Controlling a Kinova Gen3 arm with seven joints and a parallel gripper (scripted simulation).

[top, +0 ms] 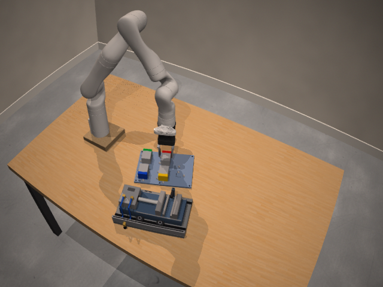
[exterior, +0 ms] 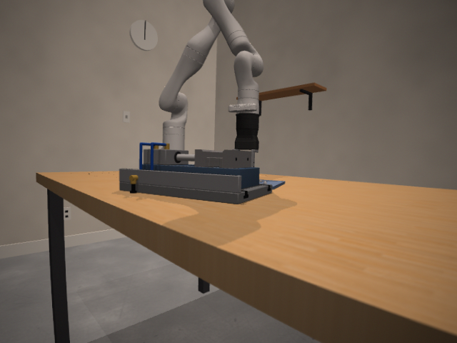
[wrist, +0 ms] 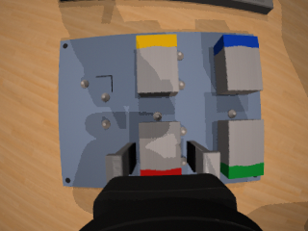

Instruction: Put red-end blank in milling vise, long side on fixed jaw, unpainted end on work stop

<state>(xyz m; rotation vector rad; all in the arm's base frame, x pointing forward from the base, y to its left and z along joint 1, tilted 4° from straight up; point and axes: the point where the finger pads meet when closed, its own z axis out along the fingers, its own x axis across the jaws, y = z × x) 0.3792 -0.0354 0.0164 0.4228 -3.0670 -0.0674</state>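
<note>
Right now the red-ended blank is 3 cm below my hand. Round my hand: green-ended blank 9 cm behind, 3 cm below, 2 cm to the right; then yellow-ended blank 9 cm to the right, 3 cm below, 3 cm ahead; then blue-ended blank 11 cm to the right, 6 cm behind, 3 cm below.
</note>
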